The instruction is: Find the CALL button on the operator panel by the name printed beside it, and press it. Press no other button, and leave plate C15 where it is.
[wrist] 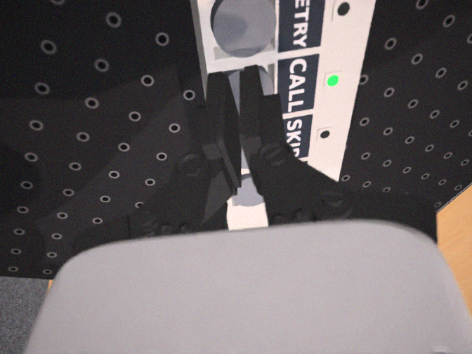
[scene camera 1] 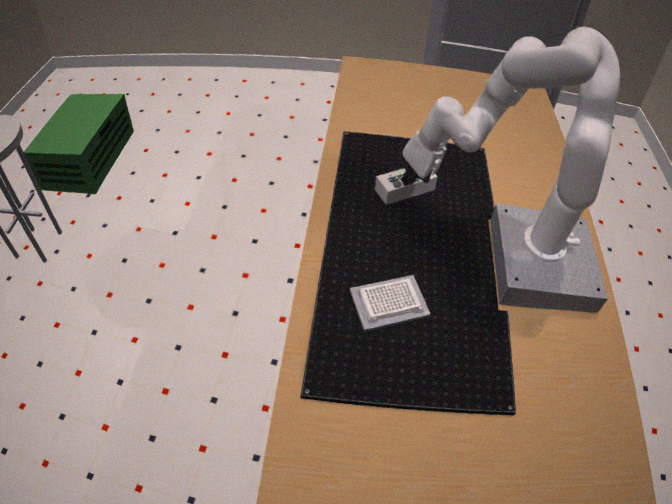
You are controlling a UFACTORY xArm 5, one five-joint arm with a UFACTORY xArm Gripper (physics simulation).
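The operator panel (scene camera 1: 409, 193) (wrist: 351, 60) is a pale box at the back of the black board. In the wrist view the CALL label (wrist: 297, 84) is printed beside a round grey button (wrist: 267, 82), which the fingers partly cover. The lamp (wrist: 332, 80) beside CALL is lit green. My gripper (scene camera 1: 412, 179) (wrist: 240, 95) is shut on nothing, with a narrow gap between its fingers; its tips are over the CALL button and look to be on it. How far the button is pushed in is hidden. Plate C15 (scene camera 1: 389, 298) lies flat on its grey holder (scene camera 1: 370, 321), well apart from the gripper.
The RETRY button (wrist: 244, 25) is close beside the fingertips. The SKIP label (wrist: 294, 135) is on the other side of CALL, its button mostly hidden by the fingers. The lamps (wrist: 343, 8) (wrist: 325, 134) beside RETRY and SKIP are dark. A green crate (scene camera 1: 75, 130) stands on the floor.
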